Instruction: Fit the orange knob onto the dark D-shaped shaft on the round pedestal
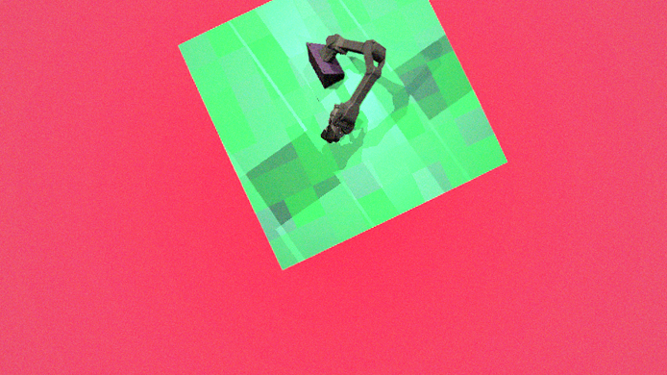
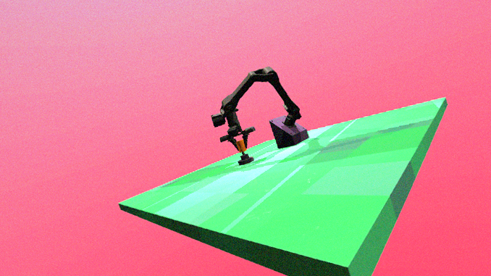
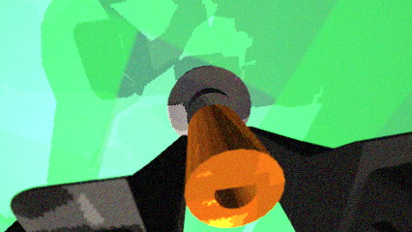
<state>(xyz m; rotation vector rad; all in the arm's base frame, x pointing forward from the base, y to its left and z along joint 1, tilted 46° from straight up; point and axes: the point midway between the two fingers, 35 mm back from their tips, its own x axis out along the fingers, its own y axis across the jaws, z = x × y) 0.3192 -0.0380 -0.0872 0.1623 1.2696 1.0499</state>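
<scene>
The orange knob lies 20 mm above my gripper tip. From my gripper tip the other things lie so: dark pedestal (40 mm below).
</scene>
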